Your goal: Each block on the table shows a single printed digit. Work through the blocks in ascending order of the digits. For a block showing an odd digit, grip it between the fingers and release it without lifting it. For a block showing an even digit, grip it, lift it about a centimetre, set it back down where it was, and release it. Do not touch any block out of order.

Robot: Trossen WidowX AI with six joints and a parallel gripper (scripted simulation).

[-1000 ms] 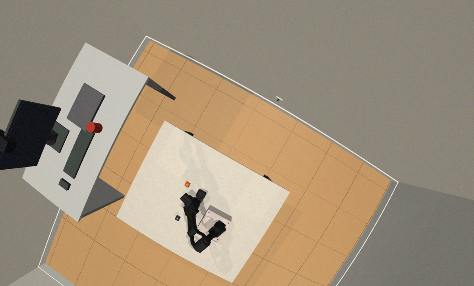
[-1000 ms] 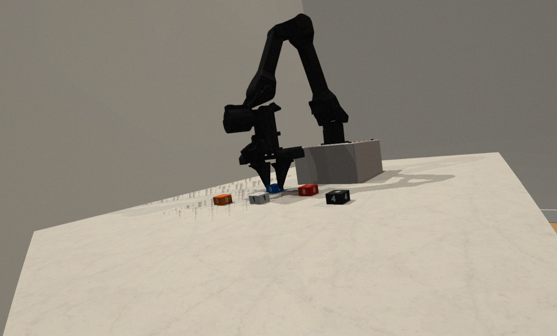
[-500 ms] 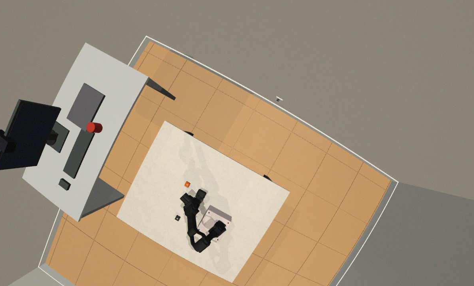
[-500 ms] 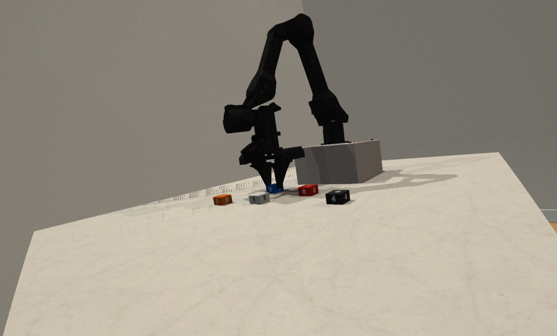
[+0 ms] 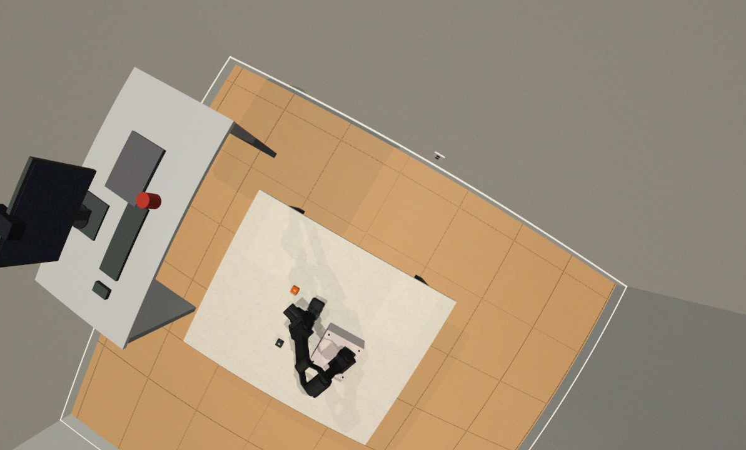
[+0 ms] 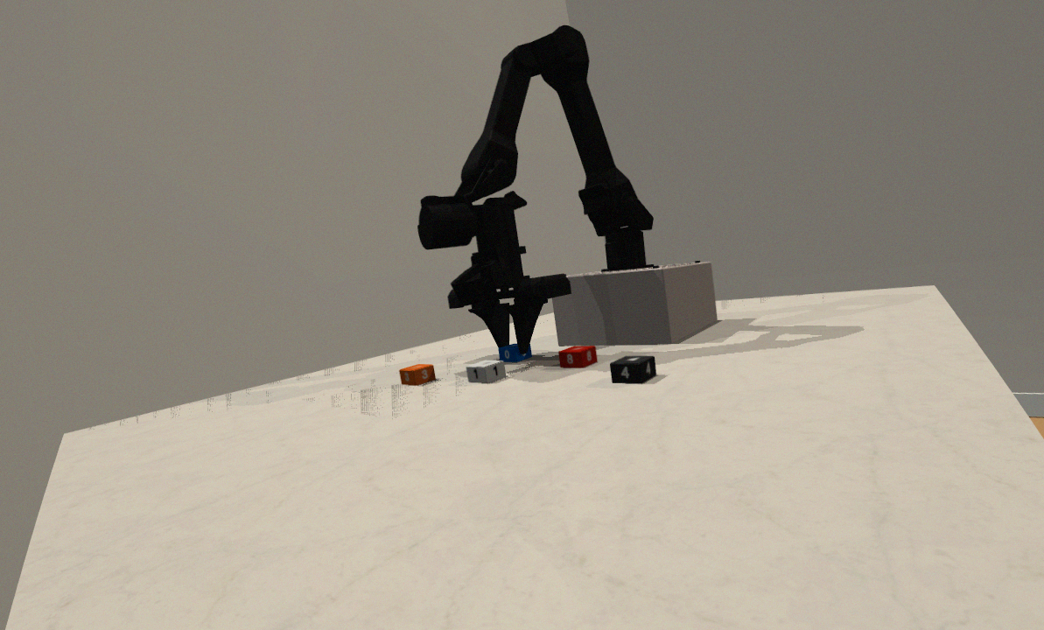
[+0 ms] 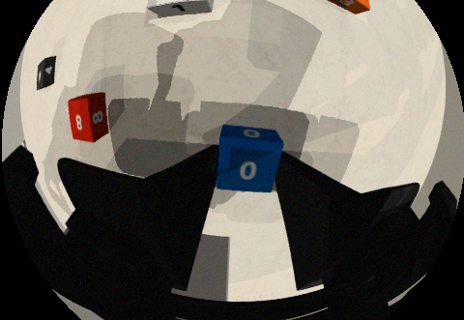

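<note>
The blue block is right at my gripper tip. The rest, counted from my gripper tip: orange block: 140 mm ahead, 30 mm to the right; white block: 90 mm ahead, 60 mm to the left; red block: 120 mm to the left.
</note>
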